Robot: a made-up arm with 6 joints. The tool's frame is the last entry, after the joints.
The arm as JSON. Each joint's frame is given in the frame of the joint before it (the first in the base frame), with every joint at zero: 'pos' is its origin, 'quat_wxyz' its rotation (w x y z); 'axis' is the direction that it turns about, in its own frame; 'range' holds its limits. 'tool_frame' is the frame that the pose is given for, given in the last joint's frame.
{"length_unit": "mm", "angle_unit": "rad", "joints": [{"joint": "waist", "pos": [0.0, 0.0, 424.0], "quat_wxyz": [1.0, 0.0, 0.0, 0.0], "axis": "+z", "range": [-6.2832, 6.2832]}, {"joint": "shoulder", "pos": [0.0, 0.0, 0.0], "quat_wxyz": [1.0, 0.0, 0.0, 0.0], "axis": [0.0, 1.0, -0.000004], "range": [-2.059, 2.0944]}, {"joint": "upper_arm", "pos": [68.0, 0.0, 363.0], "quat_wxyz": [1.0, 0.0, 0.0, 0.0], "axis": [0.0, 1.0, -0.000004], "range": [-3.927, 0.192]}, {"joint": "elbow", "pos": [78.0, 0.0, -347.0], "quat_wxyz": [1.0, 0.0, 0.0, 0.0], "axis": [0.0, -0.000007, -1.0], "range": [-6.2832, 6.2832]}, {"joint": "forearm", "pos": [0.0, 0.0, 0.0], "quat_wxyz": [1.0, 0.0, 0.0, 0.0], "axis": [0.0, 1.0, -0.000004], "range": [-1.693, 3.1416]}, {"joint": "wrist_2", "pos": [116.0, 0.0, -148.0], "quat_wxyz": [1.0, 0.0, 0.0, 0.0], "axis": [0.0, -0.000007, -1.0], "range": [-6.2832, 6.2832]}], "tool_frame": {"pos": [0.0, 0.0, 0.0], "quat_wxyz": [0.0, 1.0, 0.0, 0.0]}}
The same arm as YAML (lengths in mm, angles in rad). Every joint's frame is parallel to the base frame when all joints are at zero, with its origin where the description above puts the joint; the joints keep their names.
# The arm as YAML. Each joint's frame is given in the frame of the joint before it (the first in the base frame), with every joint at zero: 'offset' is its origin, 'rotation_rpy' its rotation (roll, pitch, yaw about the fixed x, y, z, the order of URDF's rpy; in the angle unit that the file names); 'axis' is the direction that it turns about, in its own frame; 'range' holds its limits. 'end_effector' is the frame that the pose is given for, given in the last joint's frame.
length_unit: mm
angle_unit: rad
chain:
  - id: waist
    offset: [0.0, 0.0, 424.0]
    rotation_rpy: [0.0, 0.0, 0.0]
    axis: "+z"
    range: [-6.2832, 6.2832]
  - id: shoulder
    offset: [0.0, 0.0, 0.0]
    rotation_rpy: [0.0, 0.0, 0.0]
    axis: "+y"
    range: [-2.059, 2.0944]
  - id: upper_arm
    offset: [68.0, 0.0, 363.0]
    rotation_rpy: [0.0, 0.0, 0.0]
    axis: "+y"
    range: [-3.927, 0.192]
  - id: elbow
    offset: [78.0, 0.0, -347.0]
    rotation_rpy: [0.0, 0.0, 0.0]
    axis: "-z"
    range: [-6.2832, 6.2832]
  - id: forearm
    offset: [0.0, 0.0, 0.0]
    rotation_rpy: [0.0, 0.0, 0.0]
    axis: "+y"
    range: [-1.693, 3.1416]
  - id: wrist_2
    offset: [116.0, 0.0, -148.0]
    rotation_rpy: [0.0, 0.0, 0.0]
    axis: "-z"
    range: [-6.2832, 6.2832]
end_effector:
  offset: [0.0, 0.0, 0.0]
  rotation_rpy: [3.1416, 0.0, 0.0]

